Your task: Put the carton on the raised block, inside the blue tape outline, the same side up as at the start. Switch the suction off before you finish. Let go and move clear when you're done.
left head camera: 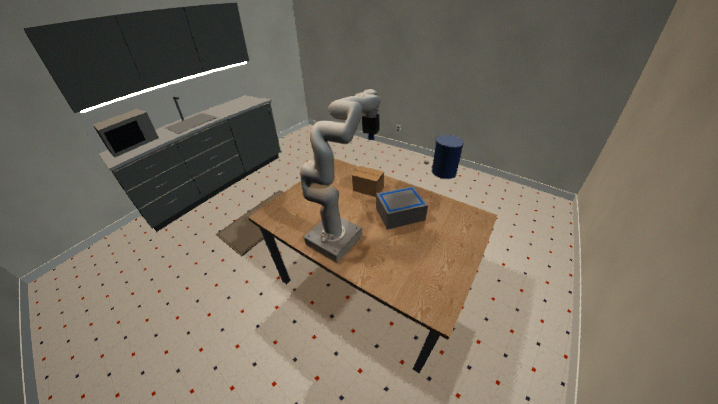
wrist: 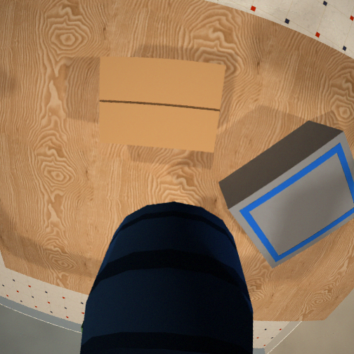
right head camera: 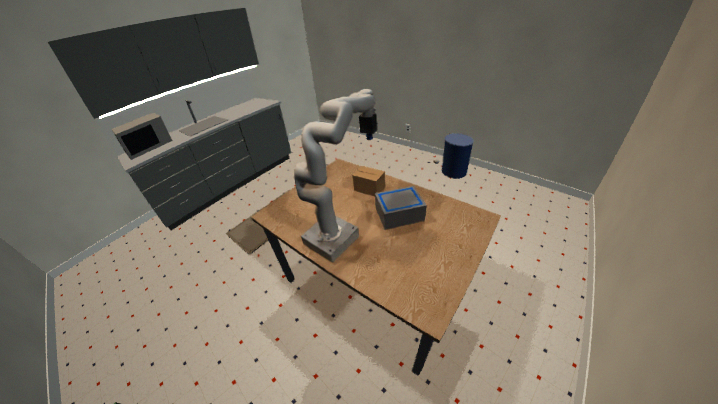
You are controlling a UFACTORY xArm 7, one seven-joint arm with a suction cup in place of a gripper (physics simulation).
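Places are measured from the arm's base along level axes (x up, y back, z right), in metres.
Where they show: hand at its tool point: (left head camera: 371, 138) (right head camera: 369, 138); arm's base at its link origin: (left head camera: 333, 233) (right head camera: 330, 233).
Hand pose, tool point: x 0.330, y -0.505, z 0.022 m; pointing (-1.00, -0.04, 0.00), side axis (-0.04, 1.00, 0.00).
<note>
Things, the pixels of their top centre, and the offset from my tool point. "*": a spot on its surface instead. Level surfaces: height alone.
- brown carton at its top centre: (right head camera: 368, 173) (left head camera: 368, 173) dy -0.025, dx -0.269, dz -0.034 m
- grey raised block at its top centre: (right head camera: 400, 198) (left head camera: 401, 199) dy +0.152, dx -0.278, dz +0.249 m
- blue tape outline at a spot on its surface: (right head camera: 401, 208) (left head camera: 403, 208) * dy +0.228, dx -0.281, dz +0.284 m
- wooden table at its surface level: dx -0.399 m
A brown carton (left head camera: 367, 181) (right head camera: 368, 181) (wrist: 160, 104) stands on the wooden table, apart from the raised block; a dark seam runs along its top. The grey raised block (left head camera: 405, 218) (right head camera: 404, 218) (wrist: 280, 162) stands beside it, turned at an angle to it in the wrist view. The blue tape outline (left head camera: 402, 208) (right head camera: 401, 208) (wrist: 292, 177) is on the block's top, and nothing stands inside it. My suction cup (left head camera: 371, 136) (right head camera: 369, 136) (wrist: 175, 205) points down, high above the table near the carton, and touches nothing. It holds nothing, so it is open.
The wooden table (left head camera: 451, 261) (right head camera: 451, 261) (wrist: 30, 200) carries the arm's grey base plate (left head camera: 317, 242) (right head camera: 314, 241). A blue barrel (left head camera: 446, 158) (right head camera: 456, 157) stands on the floor beyond the table. A kitchen counter with a microwave (left head camera: 125, 135) (right head camera: 142, 138) is at the left.
</note>
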